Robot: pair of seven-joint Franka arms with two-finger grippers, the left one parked.
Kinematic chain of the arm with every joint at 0, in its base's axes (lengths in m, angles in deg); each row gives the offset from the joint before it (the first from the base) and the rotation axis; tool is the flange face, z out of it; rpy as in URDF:
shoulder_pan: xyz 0 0 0.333 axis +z
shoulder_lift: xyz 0 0 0 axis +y
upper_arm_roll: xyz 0 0 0.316 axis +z
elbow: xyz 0.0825 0 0 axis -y
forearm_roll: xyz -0.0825 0 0.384 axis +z
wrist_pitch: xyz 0 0 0 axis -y
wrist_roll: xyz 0.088 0 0 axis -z
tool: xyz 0 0 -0.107 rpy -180 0 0
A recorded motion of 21 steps. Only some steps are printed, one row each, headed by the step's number.
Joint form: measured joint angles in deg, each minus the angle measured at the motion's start. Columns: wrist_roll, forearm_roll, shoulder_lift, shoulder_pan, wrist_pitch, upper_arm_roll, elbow.
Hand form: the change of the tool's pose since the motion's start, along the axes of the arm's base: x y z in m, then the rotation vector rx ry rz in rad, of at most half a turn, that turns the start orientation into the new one. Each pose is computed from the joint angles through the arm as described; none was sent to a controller.
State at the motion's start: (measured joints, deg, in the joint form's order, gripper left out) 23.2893 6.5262 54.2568 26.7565 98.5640 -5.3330 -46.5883
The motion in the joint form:
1: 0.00 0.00 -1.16 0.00 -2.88 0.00 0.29
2: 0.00 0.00 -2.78 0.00 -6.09 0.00 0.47
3: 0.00 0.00 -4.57 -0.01 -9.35 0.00 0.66
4: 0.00 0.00 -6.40 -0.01 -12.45 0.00 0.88
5: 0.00 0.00 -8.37 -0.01 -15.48 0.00 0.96
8: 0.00 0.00 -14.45 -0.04 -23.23 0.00 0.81
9: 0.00 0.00 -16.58 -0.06 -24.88 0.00 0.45
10: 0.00 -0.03 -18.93 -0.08 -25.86 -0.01 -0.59
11: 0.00 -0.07 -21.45 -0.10 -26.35 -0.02 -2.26
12: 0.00 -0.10 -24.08 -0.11 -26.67 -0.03 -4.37
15: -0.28 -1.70 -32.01 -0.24 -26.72 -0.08 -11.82
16: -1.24 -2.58 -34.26 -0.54 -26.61 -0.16 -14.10
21: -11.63 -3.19 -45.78 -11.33 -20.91 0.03 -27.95
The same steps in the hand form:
1: -0.0053 -0.0019 0.0140 -0.0081 0.0237 0.0022
2: -0.0120 -0.0044 0.0328 -0.0155 0.0473 0.0047
3: -0.0196 -0.0076 0.0539 -0.0220 0.0688 0.0071
4: -0.0277 -0.0108 0.0757 -0.0271 0.0866 0.0098
5: -0.0366 -0.0146 0.0982 -0.0316 0.1033 0.0123
8: -0.0657 -0.0280 0.1646 -0.0377 0.1353 0.0186
9: -0.0752 -0.0329 0.1861 -0.0348 0.1342 0.0197
10: -0.0845 -0.0383 0.2054 -0.0306 0.1298 0.0193
11: -0.0937 -0.0440 0.2220 -0.0259 0.1249 0.0180
12: -0.1033 -0.0500 0.2364 -0.0218 0.1229 0.0163
15: -0.1310 -0.0729 0.2693 -0.0330 0.1102 0.0075
16: -0.1375 -0.0835 0.2766 -0.0416 0.1048 0.0130
21: -0.1452 -0.2108 0.2973 0.0067 0.0510 -0.0018

